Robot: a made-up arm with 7 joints.
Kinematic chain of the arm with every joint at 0, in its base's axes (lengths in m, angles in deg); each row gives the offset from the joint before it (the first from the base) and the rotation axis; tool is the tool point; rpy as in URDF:
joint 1: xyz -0.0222 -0.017 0.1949 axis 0 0.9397 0.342
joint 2: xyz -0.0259 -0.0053 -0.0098 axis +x
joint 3: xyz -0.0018 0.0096 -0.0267 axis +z
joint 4: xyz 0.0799 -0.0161 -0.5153 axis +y
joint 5: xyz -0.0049 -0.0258 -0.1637 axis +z
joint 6: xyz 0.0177 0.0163 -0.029 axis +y
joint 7: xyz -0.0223 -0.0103 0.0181 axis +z
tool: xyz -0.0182 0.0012 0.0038 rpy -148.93 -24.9 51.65
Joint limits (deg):
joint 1: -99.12..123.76
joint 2: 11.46..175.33
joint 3: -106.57..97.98
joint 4: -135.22..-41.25
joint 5: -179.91..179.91
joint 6: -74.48..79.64
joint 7: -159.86..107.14
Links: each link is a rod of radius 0.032 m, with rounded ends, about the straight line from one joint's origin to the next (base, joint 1, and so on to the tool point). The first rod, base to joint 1, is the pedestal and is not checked.
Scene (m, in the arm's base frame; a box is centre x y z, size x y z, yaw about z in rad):
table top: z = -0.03
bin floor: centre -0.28 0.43 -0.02 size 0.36 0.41 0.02 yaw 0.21
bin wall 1: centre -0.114 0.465 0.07 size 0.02 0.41 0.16 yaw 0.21
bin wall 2: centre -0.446 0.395 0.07 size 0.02 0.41 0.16 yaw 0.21
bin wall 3: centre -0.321 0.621 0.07 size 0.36 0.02 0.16 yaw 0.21
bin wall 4: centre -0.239 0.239 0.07 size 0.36 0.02 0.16 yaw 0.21
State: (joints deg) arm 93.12 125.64 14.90 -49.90 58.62 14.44 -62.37
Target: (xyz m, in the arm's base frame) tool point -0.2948 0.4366 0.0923
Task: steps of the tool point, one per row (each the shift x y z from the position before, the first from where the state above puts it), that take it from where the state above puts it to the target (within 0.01 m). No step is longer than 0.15 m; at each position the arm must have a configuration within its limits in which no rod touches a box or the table.
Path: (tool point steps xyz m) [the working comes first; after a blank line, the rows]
Joints at the target: 81.56 77.71 -3.83 -114.76 56.81 16.47 -62.68
Straight joint move there: touches bin wall 1.

1: -0.0552 0.0104 -0.0011
2: -0.0449 0.0059 0.0136
3: -0.0316 0.0037 0.0237
4: -0.0171 0.0030 0.0290
5: -0.1178 -0.0253 0.0073
6: -0.0961 -0.0401 -0.0332
7: -0.0644 -0.0485 -0.0592
8: -0.0307 -0.0522 -0.0693
9: -0.0018 -0.0535 -0.0656

